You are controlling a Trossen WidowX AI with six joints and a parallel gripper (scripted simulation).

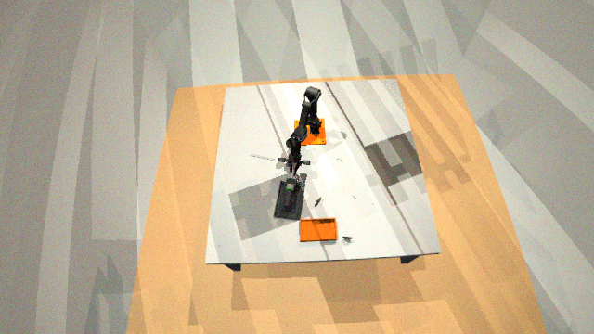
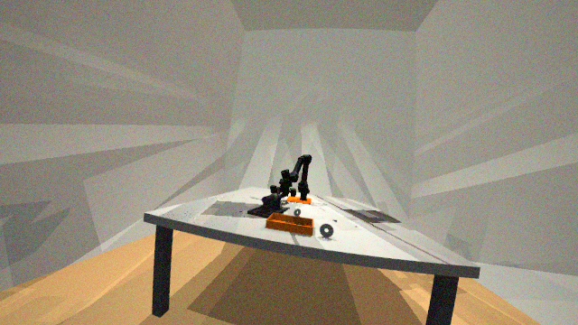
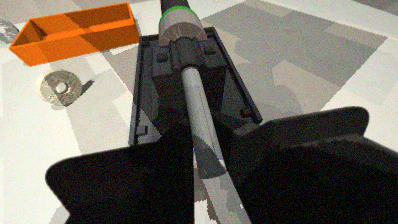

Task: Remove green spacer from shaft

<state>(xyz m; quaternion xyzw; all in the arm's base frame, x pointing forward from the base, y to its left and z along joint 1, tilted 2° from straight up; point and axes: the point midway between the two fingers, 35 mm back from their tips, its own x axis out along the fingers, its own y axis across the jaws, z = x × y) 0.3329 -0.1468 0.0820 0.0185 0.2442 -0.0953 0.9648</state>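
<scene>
Now: gripper tip 3 cm short of the grey shaft, 2 cm below it and 1 cm to the left of it. Round my gripper tip: grey spacer (7 cm ahead, 2 cm above, 1 cm to the right); then green spacer (10 cm ahead, 2 cm to the right, 2 cm above); then baseplate (13 cm ahead, 3 cm to the right, 1 cm below).
</scene>
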